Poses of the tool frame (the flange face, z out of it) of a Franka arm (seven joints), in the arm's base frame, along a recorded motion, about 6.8 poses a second.
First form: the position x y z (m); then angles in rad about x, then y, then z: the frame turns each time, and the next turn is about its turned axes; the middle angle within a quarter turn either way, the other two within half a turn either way.
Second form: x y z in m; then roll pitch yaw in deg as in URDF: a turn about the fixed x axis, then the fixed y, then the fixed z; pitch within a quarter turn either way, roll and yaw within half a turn. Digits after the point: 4 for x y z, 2 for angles.
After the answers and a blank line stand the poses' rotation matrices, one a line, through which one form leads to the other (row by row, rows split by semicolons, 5 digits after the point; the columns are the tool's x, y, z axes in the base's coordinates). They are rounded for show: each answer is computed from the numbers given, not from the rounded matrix.
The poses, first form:
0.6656, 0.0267, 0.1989, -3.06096, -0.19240, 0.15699
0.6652, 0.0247, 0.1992, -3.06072, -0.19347, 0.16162
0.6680, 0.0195, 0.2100, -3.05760, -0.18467, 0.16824
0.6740, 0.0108, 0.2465, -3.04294, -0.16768, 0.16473
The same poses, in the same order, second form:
0.6656, 0.0267, 0.1989, -177.09, 11.59, -8.25
0.6652, 0.0247, 0.1992, -177.14, 11.66, -8.52
0.6680, 0.0195, 0.2100, -176.96, 11.21, -8.89
0.6740, 0.0108, 0.2465, -175.92, 10.37, -8.59

0.96948 -0.15346 -0.19122; -0.14063 -0.98690 0.07906; -0.20084 -0.04976 -0.97836
0.96855 -0.15792 -0.19227; -0.14506 -0.98624 0.07928; -0.20214 -0.04889 -0.97814
0.96912 -0.16460 -0.18362; -0.15167 -0.98498 0.08247; -0.19444 -0.05207 -0.97953
0.97263 -0.16169 -0.16690; -0.14697 -0.98436 0.09711; -0.17999 -0.06992 -0.98118

